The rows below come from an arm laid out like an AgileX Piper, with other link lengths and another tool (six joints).
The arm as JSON. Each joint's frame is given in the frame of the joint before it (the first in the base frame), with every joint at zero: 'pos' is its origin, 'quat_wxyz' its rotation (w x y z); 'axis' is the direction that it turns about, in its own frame. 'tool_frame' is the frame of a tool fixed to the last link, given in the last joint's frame.
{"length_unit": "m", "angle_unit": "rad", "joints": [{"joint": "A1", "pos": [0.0, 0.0, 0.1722], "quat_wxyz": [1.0, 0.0, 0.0, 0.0], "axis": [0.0, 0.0, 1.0]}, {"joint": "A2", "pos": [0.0, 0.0, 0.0], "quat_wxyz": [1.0, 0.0, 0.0, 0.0], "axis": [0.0, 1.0, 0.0]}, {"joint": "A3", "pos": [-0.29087, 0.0, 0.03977], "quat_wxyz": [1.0, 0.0, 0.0, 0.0], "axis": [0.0, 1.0, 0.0]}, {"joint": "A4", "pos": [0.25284, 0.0, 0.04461], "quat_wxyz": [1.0, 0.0, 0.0, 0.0], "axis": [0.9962, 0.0, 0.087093]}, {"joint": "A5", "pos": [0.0, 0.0, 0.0], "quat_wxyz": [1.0, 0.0, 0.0, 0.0], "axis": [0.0, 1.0, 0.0]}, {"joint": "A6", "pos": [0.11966, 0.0, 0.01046], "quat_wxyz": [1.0, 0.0, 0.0, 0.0], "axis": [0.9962, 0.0, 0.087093]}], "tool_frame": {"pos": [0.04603, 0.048, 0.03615], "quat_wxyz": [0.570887, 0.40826, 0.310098, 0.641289]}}
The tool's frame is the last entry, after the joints.
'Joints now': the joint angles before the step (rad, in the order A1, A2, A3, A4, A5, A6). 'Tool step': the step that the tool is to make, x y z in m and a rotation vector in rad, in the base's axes. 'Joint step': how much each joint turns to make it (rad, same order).
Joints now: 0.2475 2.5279 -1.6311 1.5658 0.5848 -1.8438
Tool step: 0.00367 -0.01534 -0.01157 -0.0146 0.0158 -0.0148
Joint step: -0.0303 0.0187 -0.0001 -0.0187 0.0029 0.0001
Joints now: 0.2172 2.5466 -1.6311 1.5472 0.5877 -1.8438
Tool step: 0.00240 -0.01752 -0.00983 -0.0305 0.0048 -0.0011
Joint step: -0.0341 0.0108 0.0000 -0.0438 0.0007 -0.0001
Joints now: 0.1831 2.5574 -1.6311 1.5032 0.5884 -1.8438
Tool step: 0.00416 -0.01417 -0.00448 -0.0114 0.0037 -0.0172
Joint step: -0.0276 0.0057 0.0000 -0.0149 -0.0010 0.0000
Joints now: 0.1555 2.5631 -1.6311 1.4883 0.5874 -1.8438
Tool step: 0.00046 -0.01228 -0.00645 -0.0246 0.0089 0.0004
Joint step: -0.0230 0.0050 0.0000 -0.0440 -0.0010 0.0135
